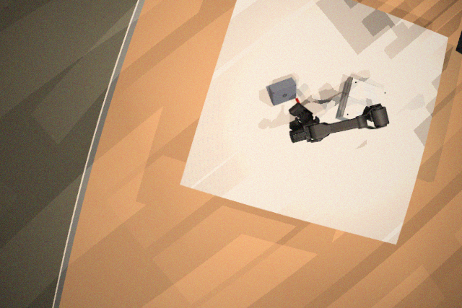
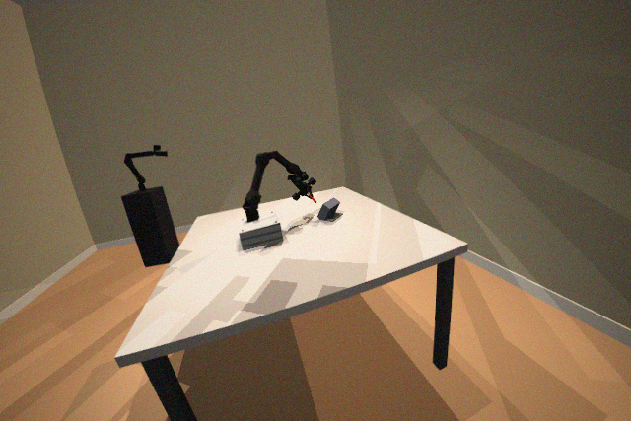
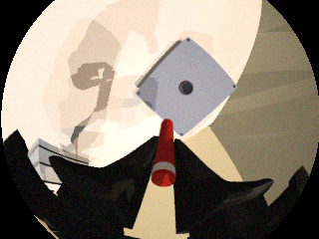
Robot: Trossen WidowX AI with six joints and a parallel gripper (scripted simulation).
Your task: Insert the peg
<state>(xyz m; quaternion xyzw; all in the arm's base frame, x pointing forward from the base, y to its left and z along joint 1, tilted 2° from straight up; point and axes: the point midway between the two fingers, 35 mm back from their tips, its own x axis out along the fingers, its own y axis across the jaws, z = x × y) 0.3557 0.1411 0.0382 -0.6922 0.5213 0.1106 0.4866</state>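
Now: gripper tip 90 mm short of the grey sloped panel, 80 mm above it and 40 mm to the left of it. The rest, counted from my gripper tip: red peg: 10 mm to the left, 10 mm behind, 10 mm above.
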